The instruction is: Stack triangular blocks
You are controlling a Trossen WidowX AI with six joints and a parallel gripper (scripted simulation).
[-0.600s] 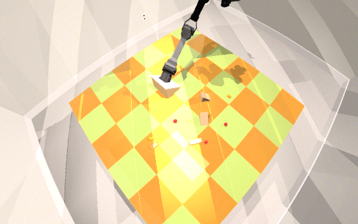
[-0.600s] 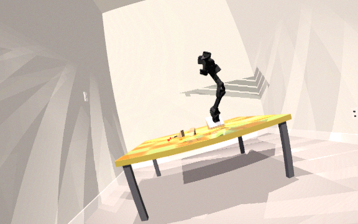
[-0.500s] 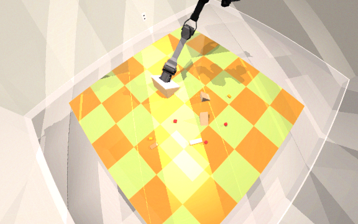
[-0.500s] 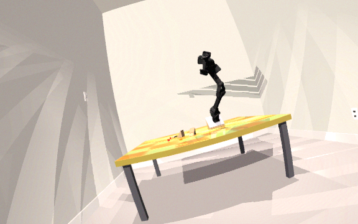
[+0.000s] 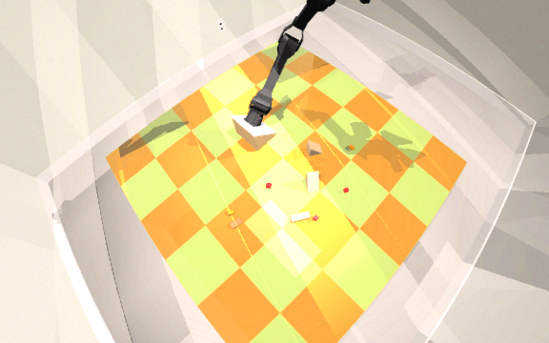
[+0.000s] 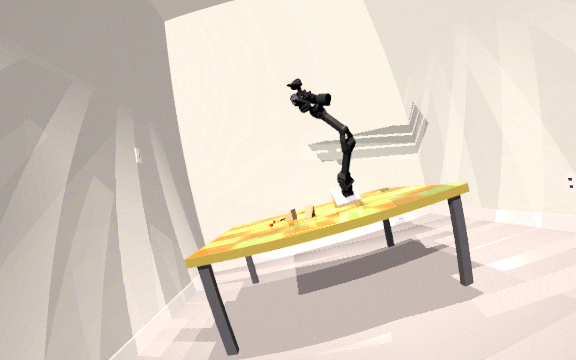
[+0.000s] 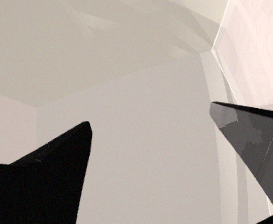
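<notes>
Now: gripper tip 620 mm above the tan triangular block, 430 mm to the left of it and 100 mm short of it. Round my gripper tip: flat tan piece: 770 mm to the right, 630 mm below, 10 mm behind.
</notes>
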